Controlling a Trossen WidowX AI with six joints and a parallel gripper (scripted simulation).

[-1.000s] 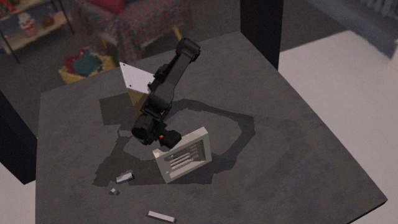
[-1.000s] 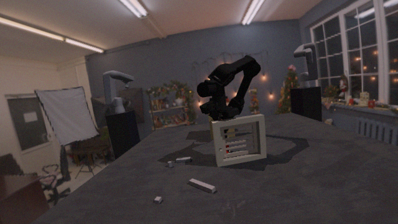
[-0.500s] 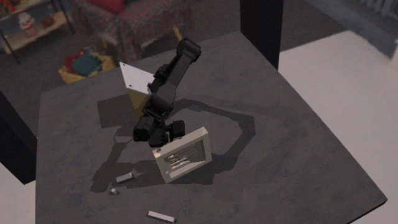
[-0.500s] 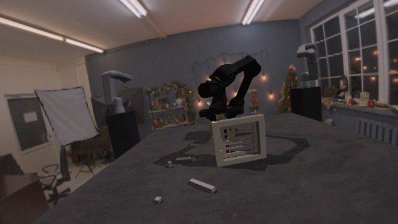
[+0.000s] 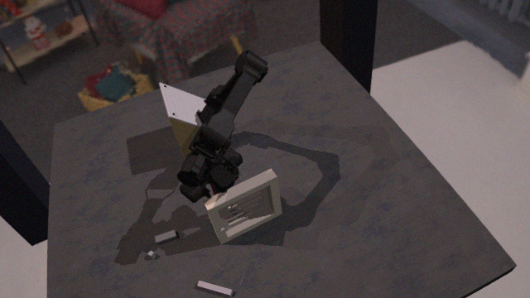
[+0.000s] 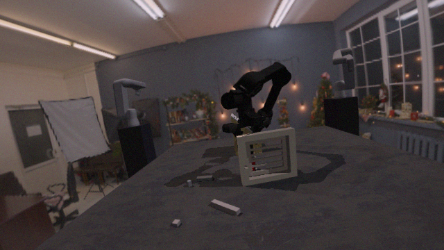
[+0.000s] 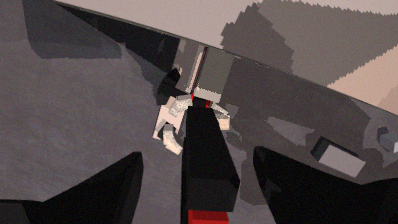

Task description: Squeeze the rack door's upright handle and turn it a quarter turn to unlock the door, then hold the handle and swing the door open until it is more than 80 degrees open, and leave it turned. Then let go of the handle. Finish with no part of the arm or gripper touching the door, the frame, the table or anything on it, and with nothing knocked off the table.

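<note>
The door handle is 10 mm to the left of my gripper tip and 20 mm below it. Also, from my gripper tip: tiny cube 30 mm ahead, 250 mm to the right, 110 mm below.
</note>
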